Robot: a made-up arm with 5 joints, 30 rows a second.
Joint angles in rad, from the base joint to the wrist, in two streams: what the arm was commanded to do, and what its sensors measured. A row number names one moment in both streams.
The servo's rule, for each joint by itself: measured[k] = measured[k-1] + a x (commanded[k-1-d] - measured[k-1]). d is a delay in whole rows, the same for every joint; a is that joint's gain. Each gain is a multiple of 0.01, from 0.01 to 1. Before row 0 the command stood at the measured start. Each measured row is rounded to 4 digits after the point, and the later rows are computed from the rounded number. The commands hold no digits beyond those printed.
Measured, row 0: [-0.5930 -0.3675 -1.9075 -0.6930 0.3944]
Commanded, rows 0 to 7: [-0.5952 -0.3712 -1.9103 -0.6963 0.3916]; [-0.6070 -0.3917 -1.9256 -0.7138 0.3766]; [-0.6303 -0.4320 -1.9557 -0.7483 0.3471]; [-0.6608 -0.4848 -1.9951 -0.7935 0.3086]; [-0.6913 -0.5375 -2.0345 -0.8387 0.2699]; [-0.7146 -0.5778 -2.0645 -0.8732 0.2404]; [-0.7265 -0.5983 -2.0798 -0.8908 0.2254]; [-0.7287 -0.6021 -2.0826 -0.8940 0.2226]
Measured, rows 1 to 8: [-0.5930 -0.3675 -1.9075 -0.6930 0.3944]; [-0.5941 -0.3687 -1.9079 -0.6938 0.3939]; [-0.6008 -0.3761 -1.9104 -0.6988 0.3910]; [-0.6161 -0.3940 -1.9167 -0.7112 0.3835]; [-0.6393 -0.4231 -1.9277 -0.7318 0.3708]; [-0.6663 -0.4597 -1.9427 -0.7585 0.3536]; [-0.6914 -0.4975 -1.9598 -0.7872 0.3344]; [-0.7097 -0.5298 -1.9766 -0.8131 0.3159]
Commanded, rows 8 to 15: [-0.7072 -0.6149 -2.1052 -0.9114 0.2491]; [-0.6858 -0.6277 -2.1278 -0.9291 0.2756]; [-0.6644 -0.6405 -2.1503 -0.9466 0.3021]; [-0.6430 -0.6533 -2.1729 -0.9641 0.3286]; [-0.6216 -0.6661 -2.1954 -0.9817 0.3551]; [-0.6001 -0.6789 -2.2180 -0.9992 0.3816]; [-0.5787 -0.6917 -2.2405 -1.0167 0.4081]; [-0.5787 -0.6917 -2.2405 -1.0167 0.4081]
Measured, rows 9 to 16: [-0.7196 -0.5529 -1.9914 -0.8333 0.3000]; [-0.7132 -0.5727 -2.0073 -0.8528 0.2913]; [-0.6990 -0.5903 -2.0242 -0.8719 0.2886]; [-0.6810 -0.6064 -2.0419 -0.8906 0.2909]; [-0.6612 -0.6214 -2.0602 -0.9090 0.2973]; [-0.6406 -0.6357 -2.0791 -0.9272 0.3071]; [-0.6195 -0.6495 -2.0985 -0.9452 0.3198]; [-0.5983 -0.6630 -2.1184 -0.9631 0.3348]
